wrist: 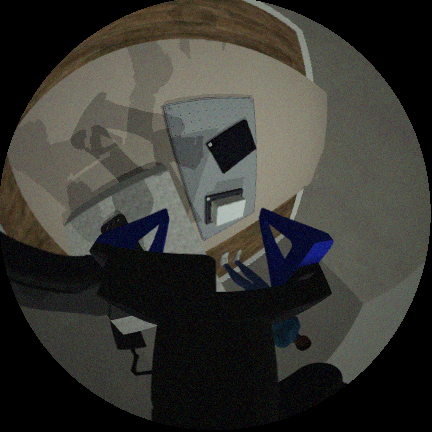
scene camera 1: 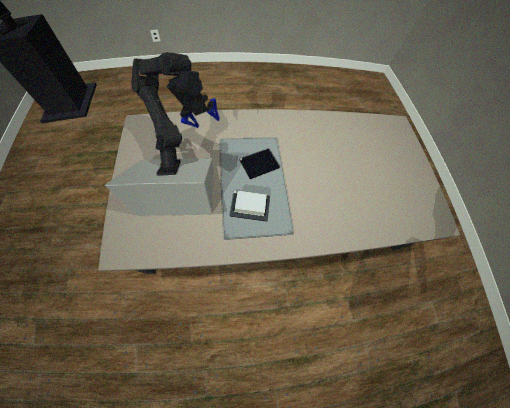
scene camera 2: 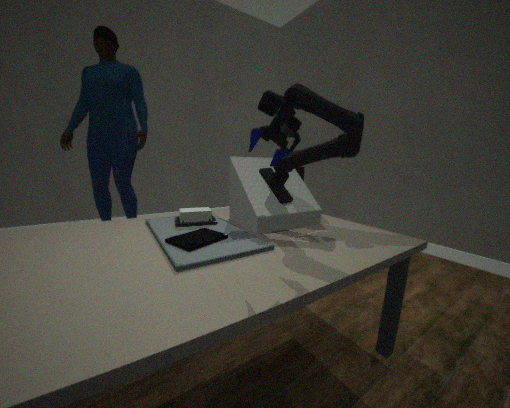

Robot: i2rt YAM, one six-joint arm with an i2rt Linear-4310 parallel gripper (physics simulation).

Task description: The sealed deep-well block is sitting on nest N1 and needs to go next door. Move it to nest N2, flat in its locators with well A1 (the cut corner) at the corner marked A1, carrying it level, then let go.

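Pixels of known places: gripper, fingertip midpoint: (wrist: 213, 213) (scene camera 1: 208, 123) (scene camera 2: 260, 159); arm's base at its link origin: (scene camera 1: 169, 167) (scene camera 2: 275, 185).
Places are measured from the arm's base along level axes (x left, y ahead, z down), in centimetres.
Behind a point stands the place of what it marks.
The white sealed deep-well block (scene camera 1: 251, 202) @[y 31.7, x -14.2, z 10.1 cm] (scene camera 2: 195, 215) @[y 33.1, x -9.9, z 11.7 cm] (wrist: 230, 211) @[y 31.4, x -13.3, z 10.1 cm] sits on a dark nest (scene camera 1: 242, 217) @[y 27.5, x -18.9, z 14.5 cm] (scene camera 2: 196, 224) @[y 33.5, x -8.0, z 14.9 cm] (wrist: 208, 210) @[y 24.8, x -11.6, z 14.3 cm], which I take as N1. The other dark nest (scene camera 1: 260, 163) @[y 39.6, x 7.5, z 14.3 cm] (scene camera 2: 196, 239) @[y 40.8, x 10.5, z 14.3 cm] (wrist: 232, 146) @[y 38.3, x 8.0, z 14.3 cm], which I take as N2, holds no block and is turned at an angle; a small white mark shows at one of its corners. My gripper (scene camera 1: 204, 123) @[y 17.1, x 11.3, z -11.0 cm] (scene camera 2: 262, 157) @[y 17.1, x 11.3, z -11.0 cm] (wrist: 213, 213) @[y 17.1, x 11.3, z -11.0 cm] is open and empty, high above the table and well away from the block and both nests. The block's cut corner is too small to make out.
Both nests stand on a grey perforated board (scene camera 1: 257, 229) @[y 33.2, x -24.8, z 15.4 cm] (scene camera 2: 240, 254) @[y 33.3, x 24.7, z 15.9 cm] (wrist: 192, 117) @[y 27.9, x 19.7, z 15.5 cm] on the beige table (scene camera 1: 350, 175) @[y 86.8, x -1.7, z 16.7 cm] (scene camera 2: 100, 295) @[y 67.2, x 25.7, z 16.8 cm] (wrist: 290, 115) @[y 78.8, x 16.7, z 16.8 cm]. The arm stands on a pale sloped pedestal (scene camera 1: 160, 197) @[y -2.8, x -13.6, z -1.7 cm] (scene camera 2: 243, 200) @[y 15.7, x -1.2, z 5.6 cm] beside the board. A person (scene camera 2: 111, 110) in blue stands beyond the table.
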